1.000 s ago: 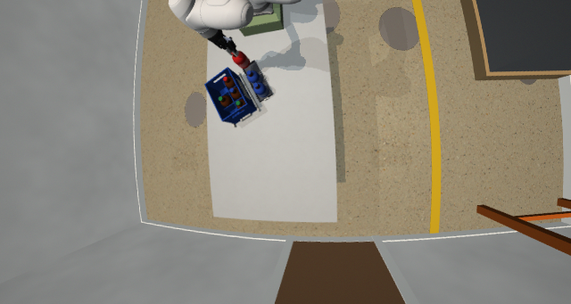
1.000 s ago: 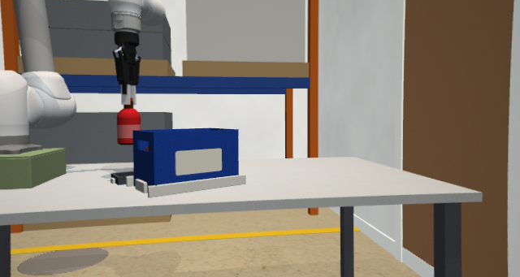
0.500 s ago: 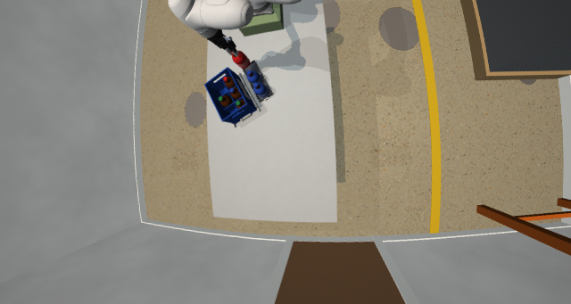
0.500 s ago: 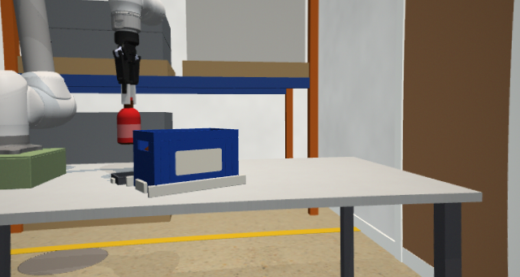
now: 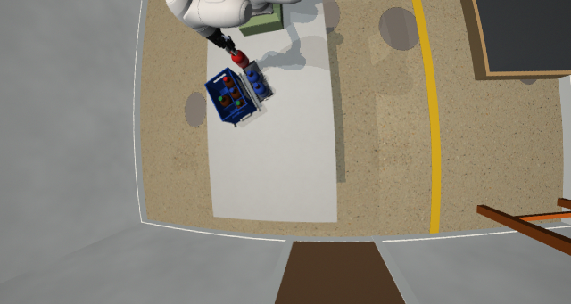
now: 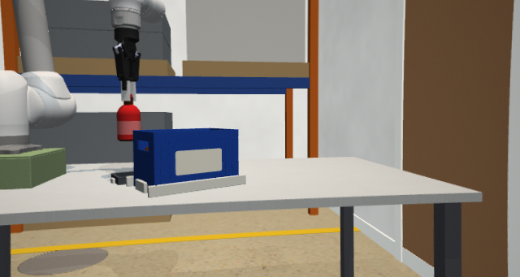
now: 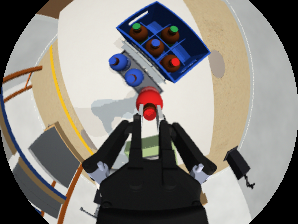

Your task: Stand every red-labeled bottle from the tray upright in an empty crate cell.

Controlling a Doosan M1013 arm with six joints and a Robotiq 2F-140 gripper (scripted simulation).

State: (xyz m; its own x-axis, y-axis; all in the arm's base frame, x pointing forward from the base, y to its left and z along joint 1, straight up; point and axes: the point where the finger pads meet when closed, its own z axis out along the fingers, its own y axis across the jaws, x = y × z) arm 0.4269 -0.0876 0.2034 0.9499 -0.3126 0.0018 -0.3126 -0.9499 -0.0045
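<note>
Now: hand 90 mm above the red-labeled bottle. Also, from my hand: blue crate (190 mm ahead, 100 mm to the right, 220 mm below).
</note>
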